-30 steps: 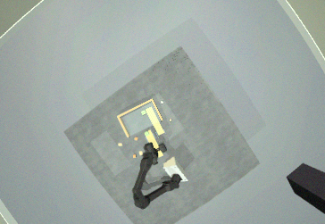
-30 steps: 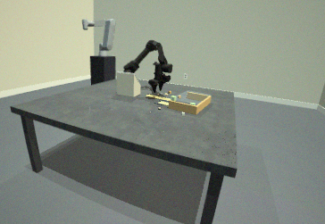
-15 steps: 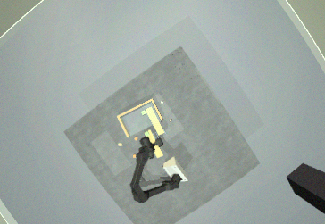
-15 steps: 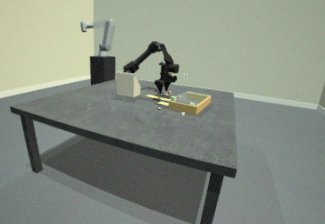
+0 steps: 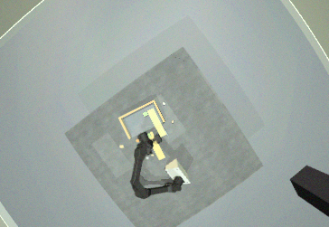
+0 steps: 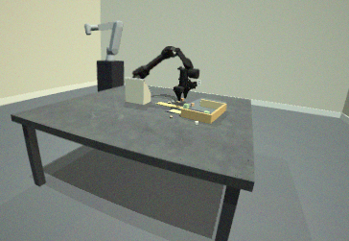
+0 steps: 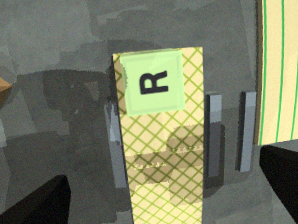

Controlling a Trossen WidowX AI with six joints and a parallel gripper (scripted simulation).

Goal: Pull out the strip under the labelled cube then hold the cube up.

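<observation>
The strip lies 7 cm behind my gripper tip and 6 cm below it.
</observation>
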